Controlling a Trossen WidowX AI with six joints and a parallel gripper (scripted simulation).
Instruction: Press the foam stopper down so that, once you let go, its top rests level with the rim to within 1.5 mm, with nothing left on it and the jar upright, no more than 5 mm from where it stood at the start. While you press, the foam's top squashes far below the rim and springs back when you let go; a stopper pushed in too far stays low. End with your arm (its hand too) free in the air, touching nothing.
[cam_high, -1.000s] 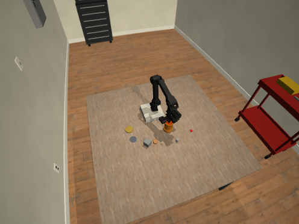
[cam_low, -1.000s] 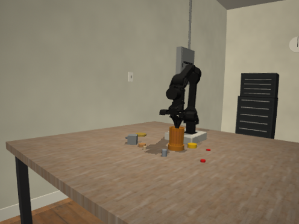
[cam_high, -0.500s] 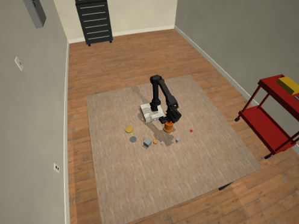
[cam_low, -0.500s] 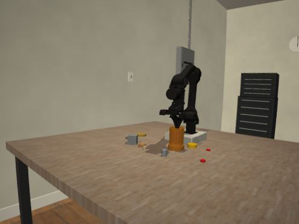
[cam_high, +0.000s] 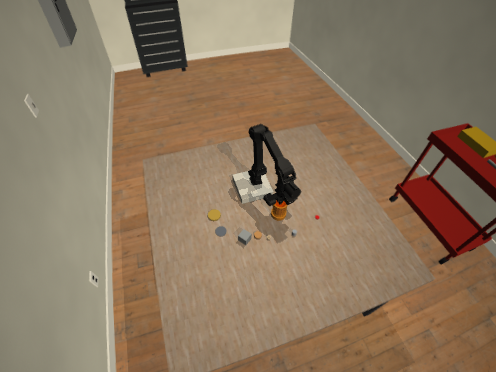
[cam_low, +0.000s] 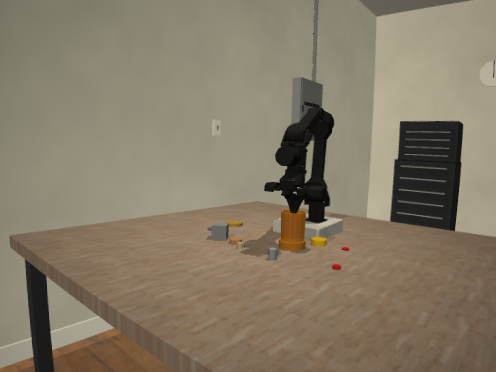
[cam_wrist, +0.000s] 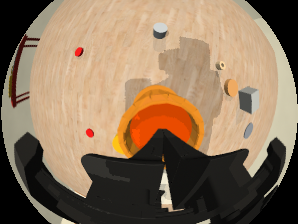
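My hand is 40 mm above the orange foam stopper. Round my hand: small tan disc (150 mm to the right, 130 mm below, 100 mm ahead); yellow disc (120 mm below, 90 mm behind, 40 mm to the left); small grey cylinder (140 mm ahead, 120 mm below, 40 mm to the left).
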